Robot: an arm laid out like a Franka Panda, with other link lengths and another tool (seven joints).
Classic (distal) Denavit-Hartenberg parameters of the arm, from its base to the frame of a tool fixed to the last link. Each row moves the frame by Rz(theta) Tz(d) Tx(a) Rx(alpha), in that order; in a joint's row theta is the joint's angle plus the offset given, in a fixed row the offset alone. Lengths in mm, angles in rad.
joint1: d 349.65, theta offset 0, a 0, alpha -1.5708
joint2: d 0, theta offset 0, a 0, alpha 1.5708
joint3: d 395, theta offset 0, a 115.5, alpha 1.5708
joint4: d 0, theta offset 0, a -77.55, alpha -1.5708
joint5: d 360.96, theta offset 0, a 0, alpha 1.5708
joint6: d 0, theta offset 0, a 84.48, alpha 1.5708
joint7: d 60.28, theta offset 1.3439, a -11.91, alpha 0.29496
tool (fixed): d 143.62, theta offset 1.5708, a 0, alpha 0
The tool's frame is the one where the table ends.
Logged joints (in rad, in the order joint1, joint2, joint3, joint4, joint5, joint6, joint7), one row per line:
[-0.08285, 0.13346, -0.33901, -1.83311, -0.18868, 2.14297, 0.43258]
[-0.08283, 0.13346, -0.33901, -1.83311, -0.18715, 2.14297, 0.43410]
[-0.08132, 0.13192, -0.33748, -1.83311, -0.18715, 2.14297, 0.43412]
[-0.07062, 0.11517, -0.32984, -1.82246, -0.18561, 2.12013, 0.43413]
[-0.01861, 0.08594, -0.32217, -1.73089, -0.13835, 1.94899, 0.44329]
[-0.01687, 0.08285, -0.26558, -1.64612, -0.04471, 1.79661, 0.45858]
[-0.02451, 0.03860, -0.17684, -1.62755, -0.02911, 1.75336, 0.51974]
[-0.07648, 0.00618, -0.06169, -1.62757, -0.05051, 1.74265, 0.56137]
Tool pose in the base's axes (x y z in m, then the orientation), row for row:
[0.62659, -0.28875, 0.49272, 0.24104, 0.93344, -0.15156, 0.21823]
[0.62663, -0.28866, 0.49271, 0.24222, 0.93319, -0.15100, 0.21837]
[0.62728, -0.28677, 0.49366, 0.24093, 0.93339, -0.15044, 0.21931]
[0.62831, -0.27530, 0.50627, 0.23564, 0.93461, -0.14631, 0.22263]
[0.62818, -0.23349, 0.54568, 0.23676, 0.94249, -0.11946, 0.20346]
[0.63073, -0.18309, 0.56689, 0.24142, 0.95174, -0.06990, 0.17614]
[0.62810, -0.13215, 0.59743, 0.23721, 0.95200, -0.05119, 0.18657]
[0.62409, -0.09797, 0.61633, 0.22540, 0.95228, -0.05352, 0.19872]
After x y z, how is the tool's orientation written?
As a quaternion, x y z w.
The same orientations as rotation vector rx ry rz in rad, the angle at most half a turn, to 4 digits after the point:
[0.6673, 2.5841, -0.4196]
[0.6705, 2.5832, -0.4180]
[0.6666, 2.5824, -0.4162]
[0.6508, 2.5813, -0.4041]
[0.6606, 2.6297, -0.3333]
[0.6836, 2.6951, -0.1979]
[0.6679, 2.6805, -0.1441]
[0.6305, 2.6638, -0.1497]

